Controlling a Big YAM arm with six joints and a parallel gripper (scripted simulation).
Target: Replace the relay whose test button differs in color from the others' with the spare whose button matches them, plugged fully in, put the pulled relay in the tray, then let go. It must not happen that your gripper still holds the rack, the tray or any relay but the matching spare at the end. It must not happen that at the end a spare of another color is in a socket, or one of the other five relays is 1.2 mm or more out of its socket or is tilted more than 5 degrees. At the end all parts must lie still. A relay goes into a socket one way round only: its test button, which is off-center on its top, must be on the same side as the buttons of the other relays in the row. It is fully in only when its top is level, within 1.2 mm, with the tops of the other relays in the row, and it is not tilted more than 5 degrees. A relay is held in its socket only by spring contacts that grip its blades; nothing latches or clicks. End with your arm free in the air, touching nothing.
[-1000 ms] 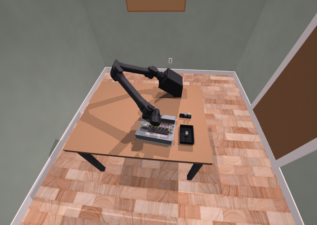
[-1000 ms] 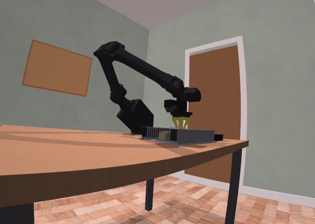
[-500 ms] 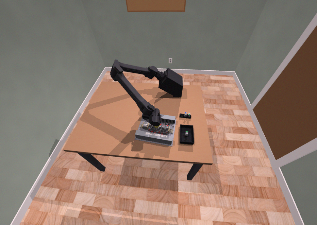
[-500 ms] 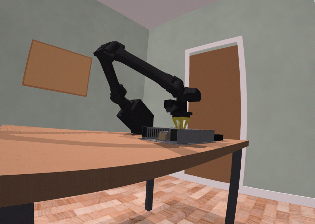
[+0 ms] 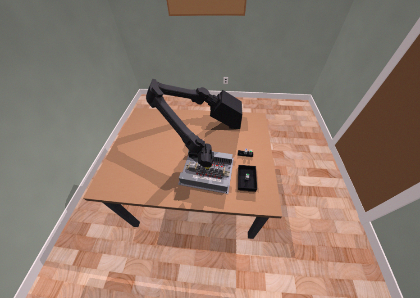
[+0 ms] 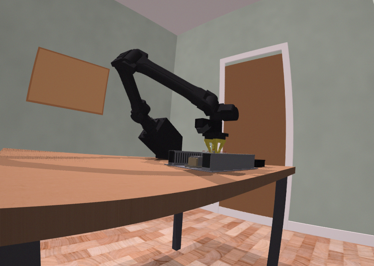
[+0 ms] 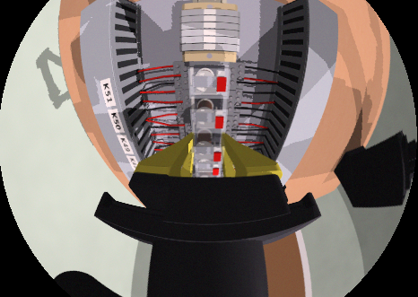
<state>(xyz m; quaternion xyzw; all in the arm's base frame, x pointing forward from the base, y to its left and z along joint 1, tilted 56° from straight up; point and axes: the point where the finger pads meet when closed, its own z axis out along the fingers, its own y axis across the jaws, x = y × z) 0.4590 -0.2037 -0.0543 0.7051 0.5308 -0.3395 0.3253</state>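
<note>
Now: the grey relay panel 6 cm below my hand. Also, from my hand: black tray (7 cm ahead, 25 cm to the left, 4 cm below).
</note>
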